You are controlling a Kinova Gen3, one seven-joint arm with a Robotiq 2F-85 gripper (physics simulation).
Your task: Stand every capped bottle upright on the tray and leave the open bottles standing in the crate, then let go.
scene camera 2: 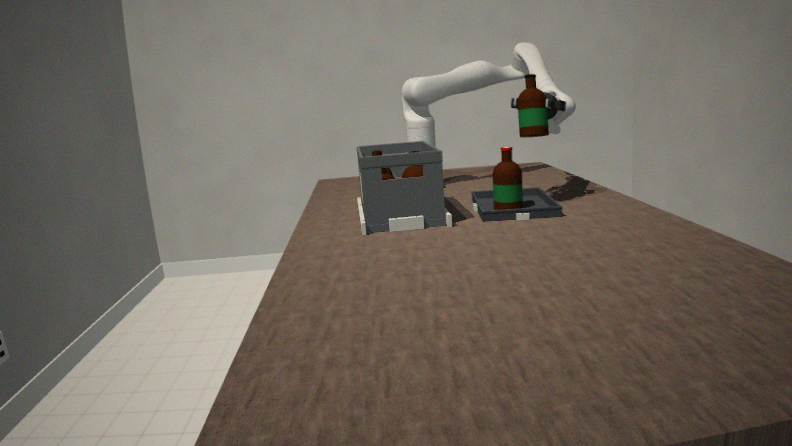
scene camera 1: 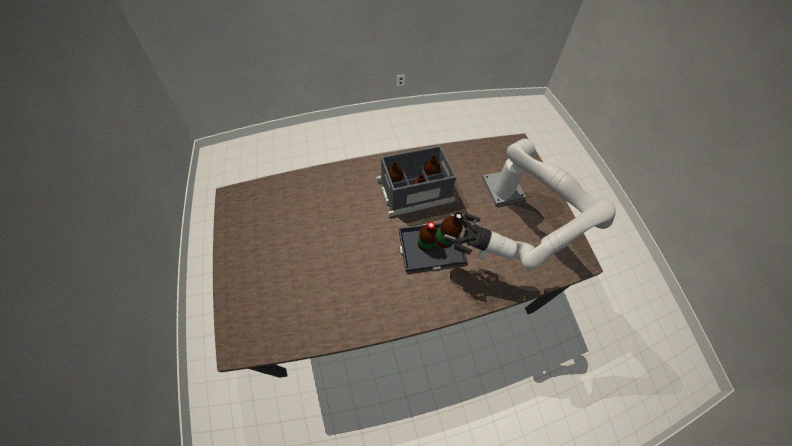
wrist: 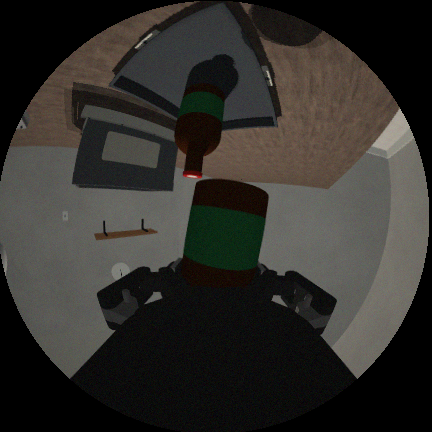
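Pixels of known places: gripper, fingertip midpoint: (scene camera 2: 530,102) (scene camera 1: 447,225) (wrist: 217,267); arm's base, origin of the base link: (scene camera 1: 503,191).
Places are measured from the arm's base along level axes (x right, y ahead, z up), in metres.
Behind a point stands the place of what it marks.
My gripper (scene camera 1: 453,228) {x -0.176, y 0.449, z 0.241 m} (scene camera 2: 533,103) {x -0.176, y 0.449, z 0.241 m} (wrist: 217,267) {x -0.176, y 0.449, z 0.241 m} is shut on a brown bottle with a green label (scene camera 1: 443,236) {x -0.199, y 0.472, z 0.220 m} (scene camera 2: 533,117) {x -0.169, y 0.477, z 0.205 m} (wrist: 225,235) {x -0.208, y 0.416, z 0.192 m}. Its top is black with a pale centre in scene camera 1. It hangs nearly upright, well above the tray (scene camera 1: 412,259) {x -0.144, y 0.544, z -0.020 m} (scene camera 2: 545,212) {x -0.144, y 0.580, z -0.013 m} (wrist: 225,30) {x -0.218, y 0.382, z -0.021 m}. A red-capped bottle (scene camera 1: 426,239) {x -0.125, y 0.484, z 0.077 m} (scene camera 2: 507,188) {x -0.085, y 0.494, z 0.037 m} (wrist: 200,125) {x -0.131, y 0.441, z 0.069 m} stands upright on the tray. Three brown bottles (scene camera 1: 395,172) {x 0.206, y 0.475, z 0.102 m} (scene camera 1: 432,165) {x 0.186, y 0.306, z 0.101 m} (scene camera 1: 419,179) {x 0.114, y 0.408, z 0.132 m} with dark tops and no visible caps stand in the grey crate (scene camera 1: 396,198) {x 0.088, y 0.520, z 0.087 m} (scene camera 2: 404,199) {x 0.182, y 0.524, z 0.045 m} (wrist: 87,160) {x 0.063, y 0.294, z 0.099 m}; their lower parts are hidden.
The crate sits between pale brackets (scene camera 1: 423,208) {x 0.061, y 0.397, z -0.018 m} (scene camera 2: 406,223) {x 0.184, y 0.536, z -0.009 m} behind the tray in scene camera 1. The robot's base (scene camera 1: 503,189) {x -0.025, y 0.040, z 0.064 m} stands right of the crate on the brown table (scene camera 1: 310,249) {x 0.057, y 0.921, z -0.026 m} (scene camera 2: 498,310) {x 0.168, y 1.035, z -0.026 m}. The red-capped bottle is close to the space below the held bottle.
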